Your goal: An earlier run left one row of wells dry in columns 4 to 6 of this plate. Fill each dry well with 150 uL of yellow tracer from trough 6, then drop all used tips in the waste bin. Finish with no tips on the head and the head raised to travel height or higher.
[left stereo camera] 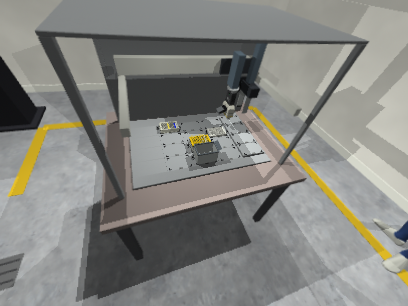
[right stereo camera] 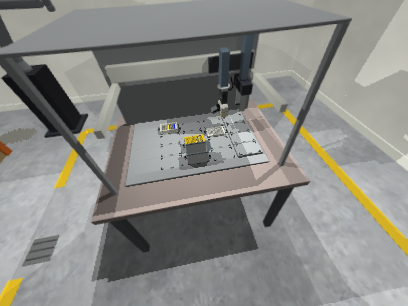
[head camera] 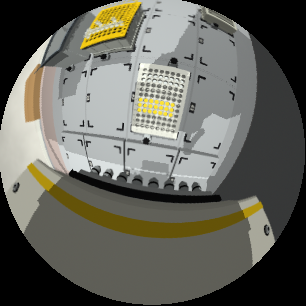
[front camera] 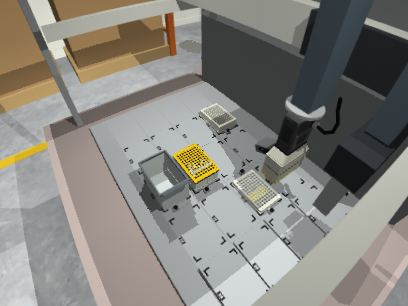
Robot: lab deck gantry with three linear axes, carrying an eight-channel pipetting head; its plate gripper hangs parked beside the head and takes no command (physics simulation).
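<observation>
The white well plate (front camera: 256, 191) (head camera: 160, 100) (left stereo camera: 216, 131) (right stereo camera: 215, 131) has a yellow band across three columns; the wells at the band's right end in the head view look grey. The pipetting head (front camera: 284, 164) (head camera: 150, 265) (left stereo camera: 229, 111) (right stereo camera: 223, 108) hangs low behind the plate, apart from it. Its nozzles (head camera: 153, 182) show as short stubs without visible tips. The parked gripper (front camera: 262, 147) is beside the head, its fingers too unclear to read. The yellow tip rack (front camera: 196, 162) (head camera: 112, 25) stands beside the open waste bin (front camera: 164, 175) (head camera: 61, 45). The trough block (front camera: 218, 118) (left stereo camera: 168, 126) (right stereo camera: 169, 128) holds blue and yellow liquid.
The waste bin's rim stands higher than the plate. A dark wall (front camera: 245, 75) rises behind the deck (front camera: 150, 131). A second dark column (front camera: 357, 165) hangs to the head's right in the front view. Frame posts (left stereo camera: 82, 115) (right stereo camera: 65, 130) stand at the table's corners.
</observation>
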